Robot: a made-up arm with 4 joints.
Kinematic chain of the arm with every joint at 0, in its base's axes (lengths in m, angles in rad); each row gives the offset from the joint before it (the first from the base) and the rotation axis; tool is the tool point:
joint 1: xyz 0 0 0.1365 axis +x
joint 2: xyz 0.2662 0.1 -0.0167 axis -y
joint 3: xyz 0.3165 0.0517 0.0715 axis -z
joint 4: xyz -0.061 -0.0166 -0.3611 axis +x
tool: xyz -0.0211 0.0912 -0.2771
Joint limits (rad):
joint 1: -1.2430..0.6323
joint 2: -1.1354..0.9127
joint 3: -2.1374..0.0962
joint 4: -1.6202..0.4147
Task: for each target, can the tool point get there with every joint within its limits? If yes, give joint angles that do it. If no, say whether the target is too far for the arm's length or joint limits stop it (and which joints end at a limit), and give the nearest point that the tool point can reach.
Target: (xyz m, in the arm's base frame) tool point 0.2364 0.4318 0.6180
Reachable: no: joint limits stop it (at a limit: joint 1, joint 2, joint 4) | nearest point 0.8112 0.3496 0.2194 | short by 0.704 m
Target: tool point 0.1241 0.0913 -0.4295
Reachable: yes | joints 0.3452 -0.8350 -0.2993 -1.2117
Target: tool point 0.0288 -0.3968 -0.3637
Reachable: yes | joints -0.7100 -0.9093 -0.9030 -0.6090
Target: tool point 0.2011 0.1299 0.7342
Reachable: no: joint limits stop it (at a limit: joint 1, joint 2, joint 4) | nearest point 0.7242 -0.0727 0.2748 | short by 0.725 m
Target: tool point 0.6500 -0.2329 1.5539
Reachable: no: too far | nearest point 0.9308 0.0519 0.4757 | short by 1.150 m
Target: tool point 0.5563 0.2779 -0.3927
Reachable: yes | joints 0.4694 -0.0575 -0.6553 -0.6714
